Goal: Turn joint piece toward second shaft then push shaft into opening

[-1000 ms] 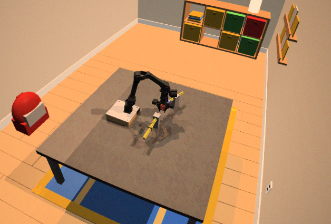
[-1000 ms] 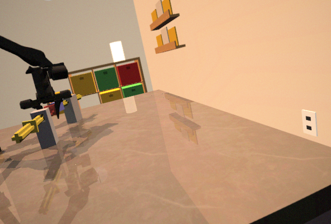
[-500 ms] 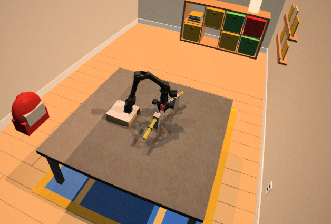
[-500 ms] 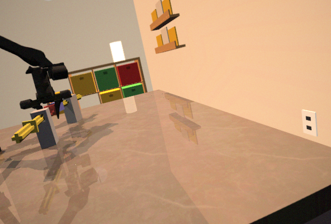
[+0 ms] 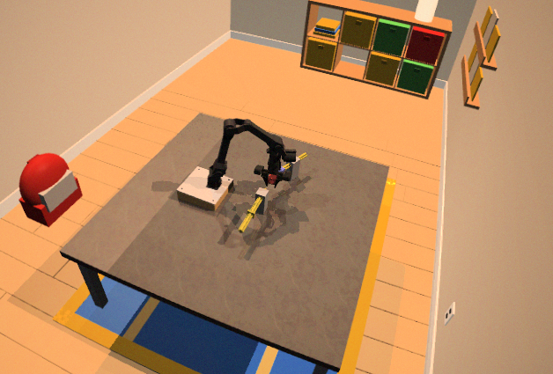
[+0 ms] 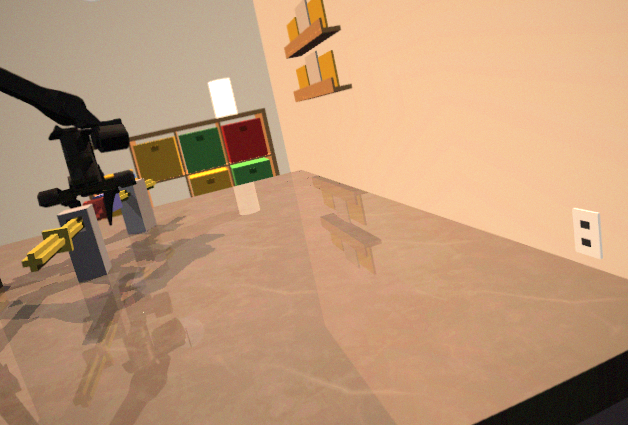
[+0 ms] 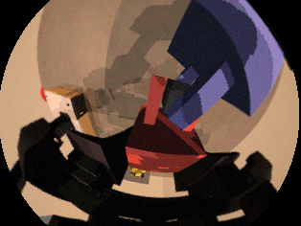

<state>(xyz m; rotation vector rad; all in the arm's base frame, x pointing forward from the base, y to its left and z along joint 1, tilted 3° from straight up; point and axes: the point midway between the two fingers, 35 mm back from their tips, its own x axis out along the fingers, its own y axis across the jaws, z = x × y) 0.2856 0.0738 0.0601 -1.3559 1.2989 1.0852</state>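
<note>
Right now my gripper tip is 40 mm below the red square joint piece and 30 mm to the right of it.
</note>
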